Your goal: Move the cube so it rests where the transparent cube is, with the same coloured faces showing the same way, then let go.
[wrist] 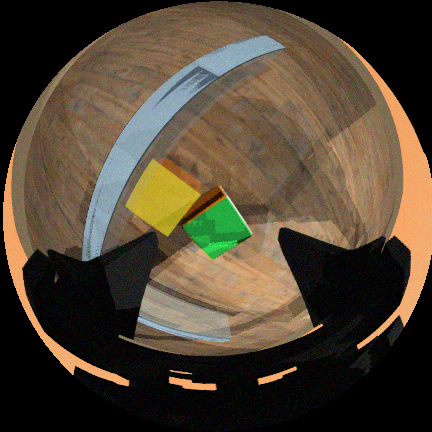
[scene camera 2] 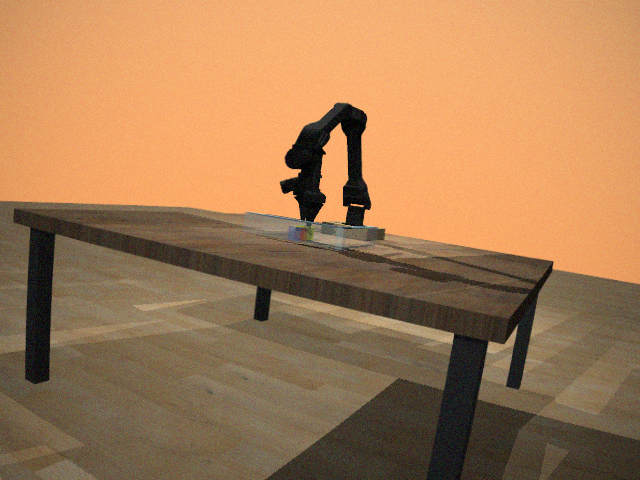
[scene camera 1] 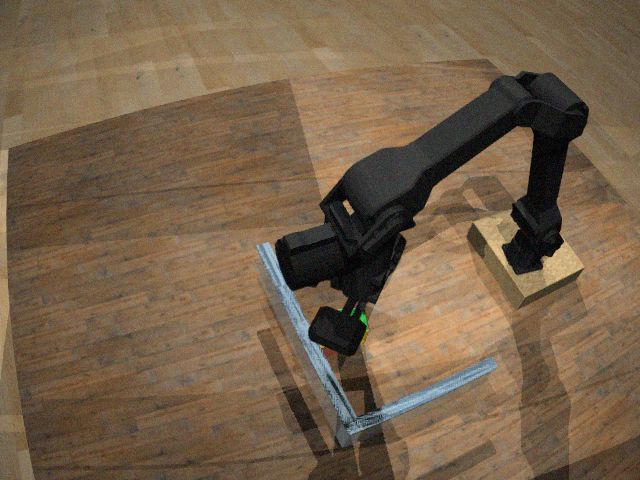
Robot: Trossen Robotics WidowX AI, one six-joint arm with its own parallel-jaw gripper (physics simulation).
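Places are measured from the arm's base along level axes (x ahead, y left, z up), in millimetres.
Pixels of known places: gripper, fingertip midpoint: point(wrist: 218, 236) point(scene camera 1: 353, 317); arm's base, link origin: point(scene camera 2: 354, 225) point(scene camera 1: 522, 257).
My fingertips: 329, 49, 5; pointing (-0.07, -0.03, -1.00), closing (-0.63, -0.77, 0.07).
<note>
Ahead of a thing's pixels: the offset from my fingertips to its top centre, as dx, dy, dz. "spot": to the spot under its first point.
The solid cube @[-1, +0, -7] point(scene camera 1: 364, 318) point(scene camera 2: 311, 233) point(wrist: 217, 235) rests on the table, green face up; an orange and a white side show in the wrist view, and a yellow side in scene camera 1. The transparent cube point(scene camera 2: 294, 233) point(wrist: 160, 197) has a yellow top and an orange side; it is close beside the solid cube, turned differently, at its upper left in the wrist view. My gripper point(scene camera 1: 356, 305) point(scene camera 2: 309, 220) point(wrist: 218, 236) is open and empty above the solid cube, its fingers apart on either side in the wrist view. The wrist camera housing hides much of both cubes in scene camera 1.
A low see-through wall with pale blue top edges forms an L. Its long side @[spot: +77, -19, +14] point(scene camera 1: 297, 310) point(scene camera 2: 268, 223) point(wrist: 117, 160) runs close by the transparent cube; its short side @[spot: -53, +146, +13] point(scene camera 1: 423, 394) stands farther off. The arm's base sits on a pale block point(scene camera 1: 560, 268) point(scene camera 2: 376, 234).
</note>
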